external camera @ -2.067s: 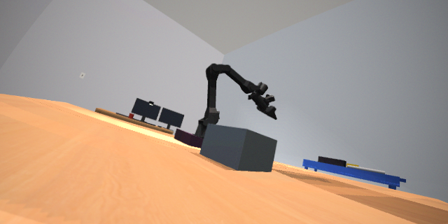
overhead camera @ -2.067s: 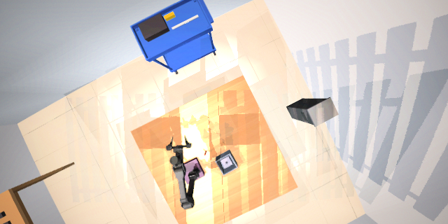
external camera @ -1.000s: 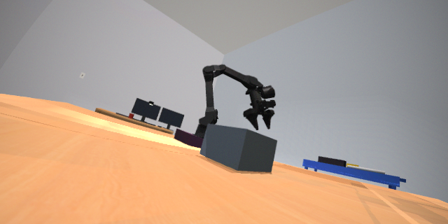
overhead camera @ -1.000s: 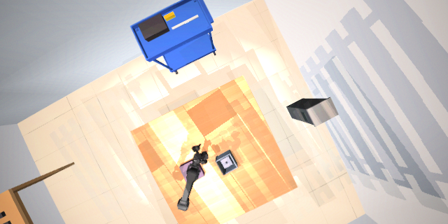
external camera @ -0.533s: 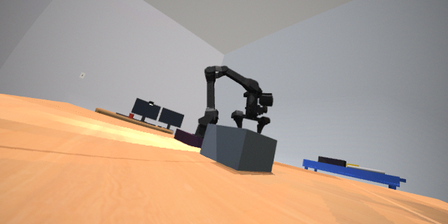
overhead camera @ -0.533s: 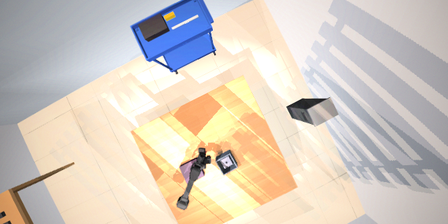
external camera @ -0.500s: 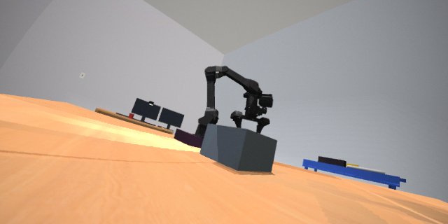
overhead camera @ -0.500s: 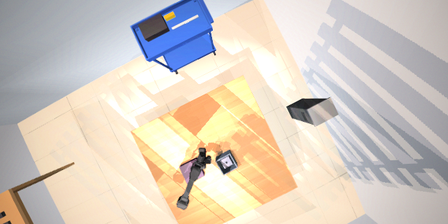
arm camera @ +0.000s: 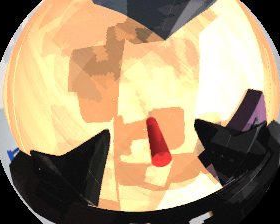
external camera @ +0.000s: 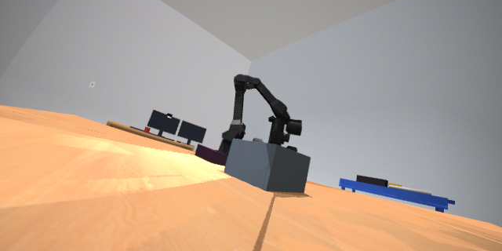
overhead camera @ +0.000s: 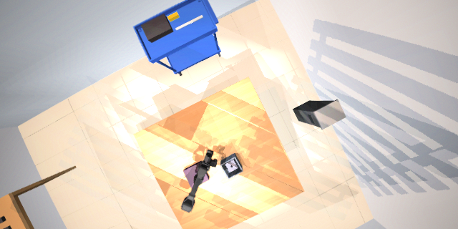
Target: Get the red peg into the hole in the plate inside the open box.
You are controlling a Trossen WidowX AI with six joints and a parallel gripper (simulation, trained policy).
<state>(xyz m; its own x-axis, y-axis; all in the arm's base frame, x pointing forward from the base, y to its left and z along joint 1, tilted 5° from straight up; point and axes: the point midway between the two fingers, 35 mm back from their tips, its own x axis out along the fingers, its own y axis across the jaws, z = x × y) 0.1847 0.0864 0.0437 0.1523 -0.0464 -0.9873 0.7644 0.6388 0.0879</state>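
Now: gripper tip right at the red peg. The rest, counted from my gripper tip: grey box: 19 cm to the right, 11 cm ahead, 1 cm below; pale plate: 19 cm to the right, 11 cm ahead, 1 cm above.
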